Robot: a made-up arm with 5 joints.
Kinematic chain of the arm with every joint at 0, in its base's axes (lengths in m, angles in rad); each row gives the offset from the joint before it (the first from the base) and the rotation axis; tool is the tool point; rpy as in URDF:
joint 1: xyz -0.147 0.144 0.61 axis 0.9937 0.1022 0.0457
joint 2: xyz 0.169 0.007 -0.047 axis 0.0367 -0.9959 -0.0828
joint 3: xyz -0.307 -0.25 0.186 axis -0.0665 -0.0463 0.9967
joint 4: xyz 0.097 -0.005 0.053 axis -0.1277 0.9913 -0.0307
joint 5: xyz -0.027 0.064 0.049 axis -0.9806 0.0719 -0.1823
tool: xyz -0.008 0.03 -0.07 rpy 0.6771 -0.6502 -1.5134
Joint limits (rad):
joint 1: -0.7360..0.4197
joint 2: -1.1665..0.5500
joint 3: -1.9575..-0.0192
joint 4: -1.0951..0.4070
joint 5: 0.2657..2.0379
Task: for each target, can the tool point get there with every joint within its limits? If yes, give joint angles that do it. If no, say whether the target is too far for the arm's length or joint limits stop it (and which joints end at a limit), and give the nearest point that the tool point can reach.
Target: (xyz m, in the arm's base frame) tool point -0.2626 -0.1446 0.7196
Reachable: yes | joints 0.0926 0.1358 -0.9584 0.0072 0.9620
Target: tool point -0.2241 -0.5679 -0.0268
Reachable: no: too far | nearest point -0.3230 -0.1641 0.4393 | short by 0.625 m
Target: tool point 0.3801 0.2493 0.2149
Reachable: no: joint limits stop it (at a limit: joint 1, joint 2, joint 4, joint 5) | nearest point 0.1665 -0.1251 0.6952 | short by 0.645 m
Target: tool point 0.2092 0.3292 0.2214
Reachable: no: joint limits stop it (at a limit: joint 1, joint 2, joint 4, joint 5) | nearest point 0.1641 -0.1134 0.7045 | short by 0.657 m
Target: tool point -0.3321 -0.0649 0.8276
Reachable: yes | joints -0.4032 0.1167 -1.4444 -0.9596 1.8743
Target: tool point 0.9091 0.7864 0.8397
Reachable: no: too far | nearest point 0.2002 0.1598 1.0164 | short by 0.963 m
